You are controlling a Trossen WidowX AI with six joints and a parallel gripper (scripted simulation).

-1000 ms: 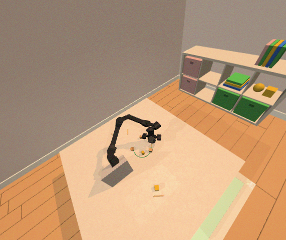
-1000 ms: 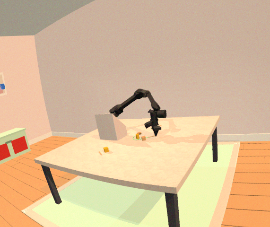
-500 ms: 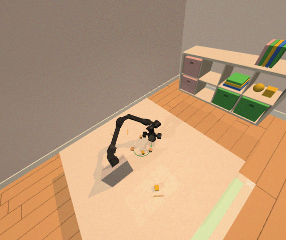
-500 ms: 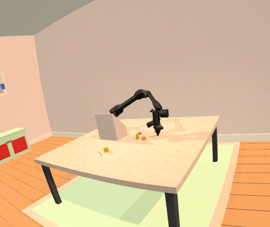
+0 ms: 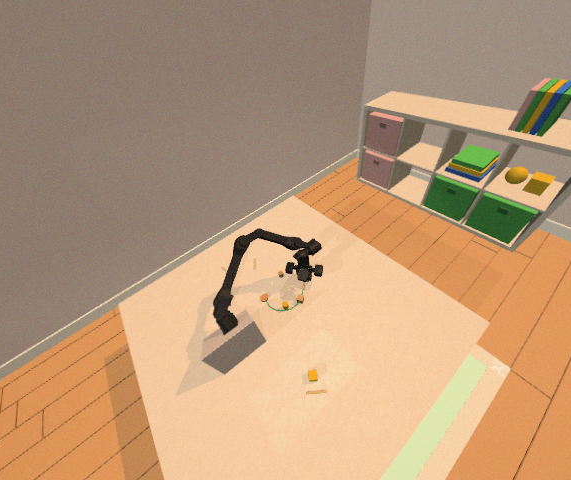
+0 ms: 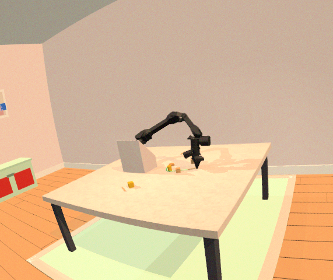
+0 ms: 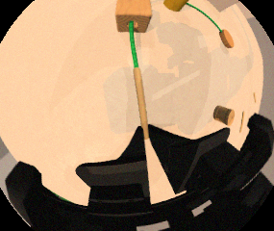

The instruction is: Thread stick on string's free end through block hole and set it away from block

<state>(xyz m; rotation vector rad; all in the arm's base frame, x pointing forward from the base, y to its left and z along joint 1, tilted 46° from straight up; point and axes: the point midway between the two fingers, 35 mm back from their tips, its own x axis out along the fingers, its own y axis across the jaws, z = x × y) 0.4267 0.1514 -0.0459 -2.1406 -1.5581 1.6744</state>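
My gripper tip is now 3 cm past the thin wooden stick, 3 cm to the left of it and 1 cm below it. Round my gripper tip: wooden block: 10 cm behind, 8 cm to the right, 2 cm above; then wooden cylinder: 9 cm behind, 10 cm to the left, 2 cm above; then yellow cylinder: 17 cm behind, 7 cm to the right, 2 cm above.
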